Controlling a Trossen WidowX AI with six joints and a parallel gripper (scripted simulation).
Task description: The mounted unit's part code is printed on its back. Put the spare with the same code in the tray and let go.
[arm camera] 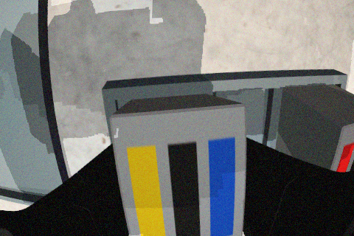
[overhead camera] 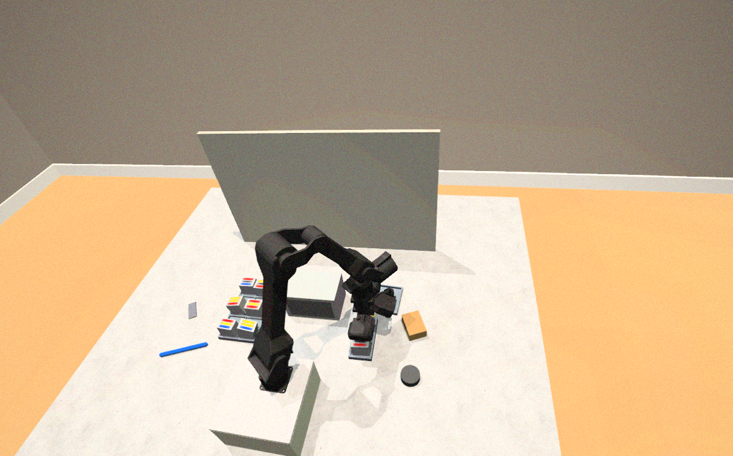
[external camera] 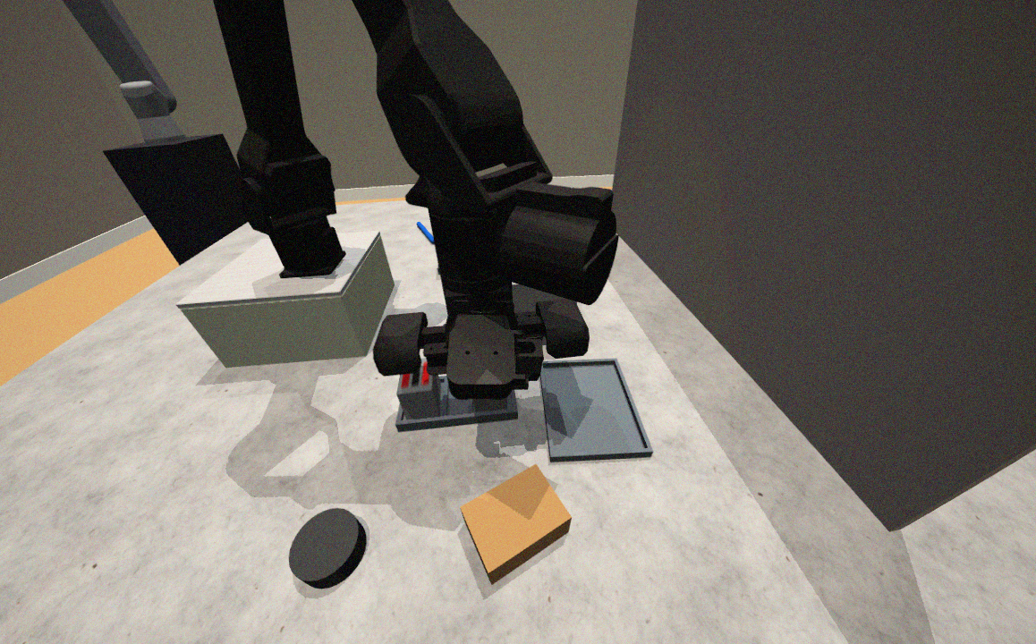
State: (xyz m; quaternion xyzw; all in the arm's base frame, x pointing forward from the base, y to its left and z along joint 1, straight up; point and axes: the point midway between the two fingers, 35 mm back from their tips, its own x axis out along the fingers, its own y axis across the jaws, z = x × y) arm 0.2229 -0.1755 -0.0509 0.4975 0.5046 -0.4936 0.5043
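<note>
My gripper tip is 4 cm past the dark rack, 1 cm to the right of it and 1 cm above it. Round my gripper tip: spare (3 cm above); then grey tray (11 cm ahead, 2 cm to the right, 1 cm below); then black disc (13 cm to the right, 13 cm behind, 1 cm below).
</note>
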